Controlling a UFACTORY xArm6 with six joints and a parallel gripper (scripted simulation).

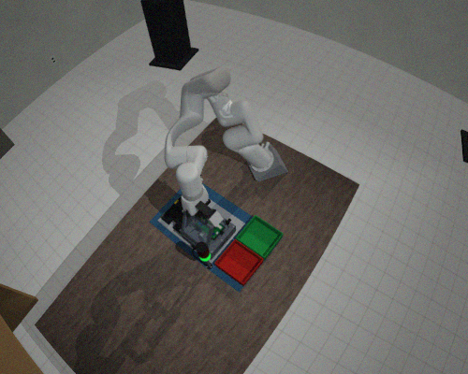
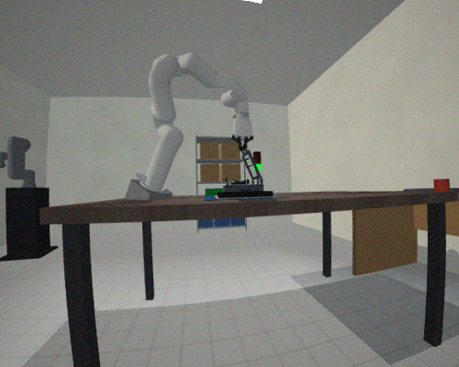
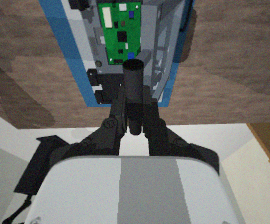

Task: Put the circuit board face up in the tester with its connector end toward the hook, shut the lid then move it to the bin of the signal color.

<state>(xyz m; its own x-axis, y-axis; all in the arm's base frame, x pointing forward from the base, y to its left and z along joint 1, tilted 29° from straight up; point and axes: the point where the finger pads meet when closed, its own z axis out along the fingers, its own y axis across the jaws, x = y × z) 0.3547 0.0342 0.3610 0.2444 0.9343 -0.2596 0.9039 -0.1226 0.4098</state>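
Right now my hand is 19 cm above the green circuit board, 3 cm past it and 1 cm to the right of it. Also, from my hand: tester lid (9 cm below, 3 cm ahead, 1 cm to the right); tester plate (19 cm below, 2 cm behind, 1 cm to the left); black latch block (18 cm below, 8 cm to the left, 7 cm behind).
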